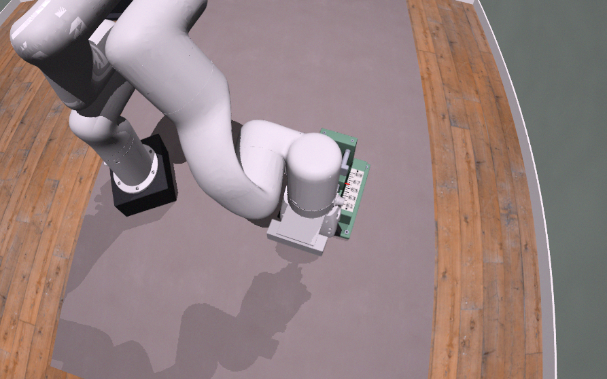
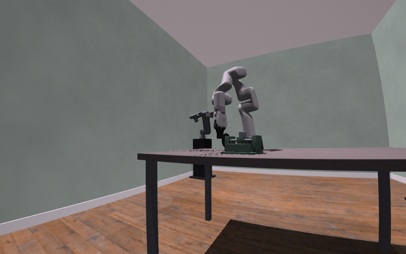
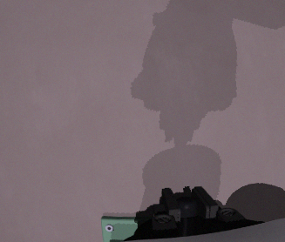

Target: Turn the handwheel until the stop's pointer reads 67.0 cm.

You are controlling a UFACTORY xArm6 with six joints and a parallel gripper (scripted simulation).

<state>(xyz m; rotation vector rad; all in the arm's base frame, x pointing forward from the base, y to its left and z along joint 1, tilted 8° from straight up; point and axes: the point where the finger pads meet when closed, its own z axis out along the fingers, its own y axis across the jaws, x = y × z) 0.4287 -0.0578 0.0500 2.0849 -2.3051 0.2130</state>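
The black handwheel lies 20 mm to the left of my hand and 10 mm below it. Round my hand: stop block 160 mm to the left, 20 mm below, 20 mm ahead.
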